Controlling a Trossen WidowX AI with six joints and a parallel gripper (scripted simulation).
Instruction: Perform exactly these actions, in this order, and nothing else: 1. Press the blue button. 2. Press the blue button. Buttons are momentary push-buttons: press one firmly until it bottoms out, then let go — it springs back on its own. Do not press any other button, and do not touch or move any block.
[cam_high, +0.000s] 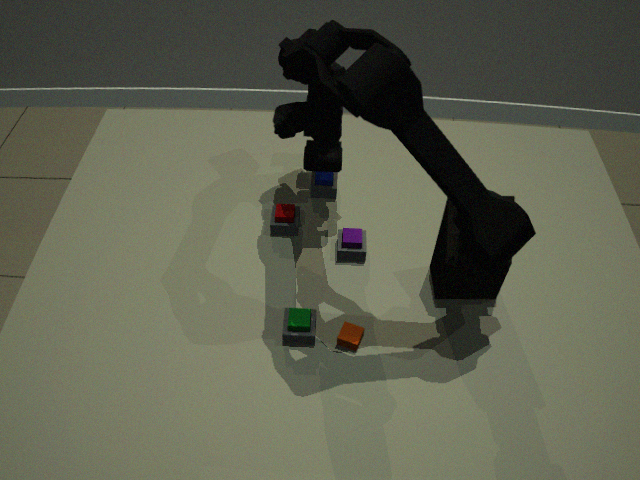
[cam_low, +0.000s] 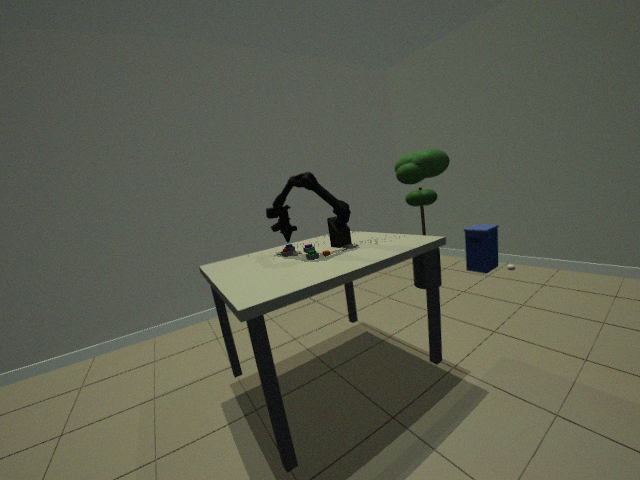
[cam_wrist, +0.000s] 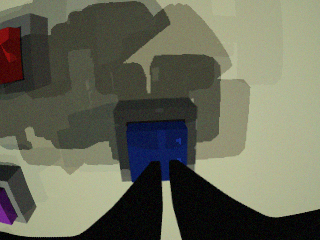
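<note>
Right now my gripper tip is 20 mm above the blue button. Also, from my gripper tip: red button 60 mm ahead, 100 mm to the left, 20 mm below; then green button 30 mm ahead, 320 mm to the left, 20 mm below; then purple button 50 mm behind, 150 mm to the left, 20 mm below.
</note>
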